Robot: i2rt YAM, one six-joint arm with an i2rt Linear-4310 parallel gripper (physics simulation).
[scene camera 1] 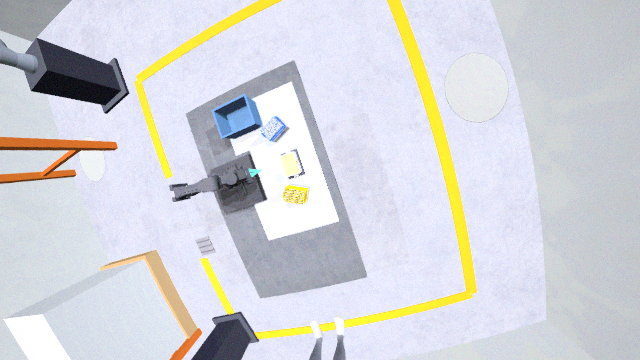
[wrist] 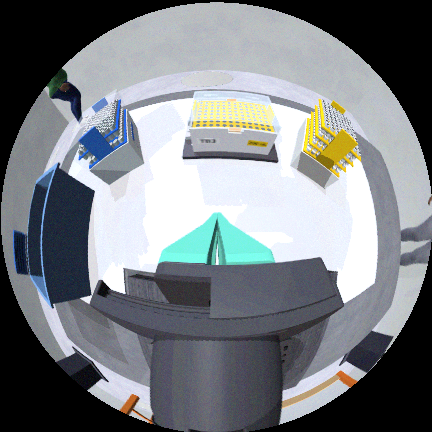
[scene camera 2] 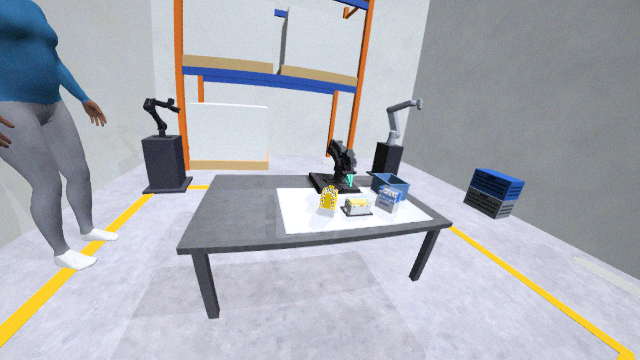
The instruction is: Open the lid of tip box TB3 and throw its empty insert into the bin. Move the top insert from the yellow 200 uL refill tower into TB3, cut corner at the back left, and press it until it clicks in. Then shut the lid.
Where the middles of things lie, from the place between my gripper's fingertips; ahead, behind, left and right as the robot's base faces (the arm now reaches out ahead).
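From my gripper, the blue bin [scene camera 1: 240,116] is 10 mm below and 320 mm to the left. The blue-and-white tip box [wrist: 105,141] is 10 mm below my gripper as well, 160 mm ahead of it and 170 mm to the left of it. As for the clear lid [wrist: 234,110], my gripper is 160 mm short of it and 40 mm to the left of it.
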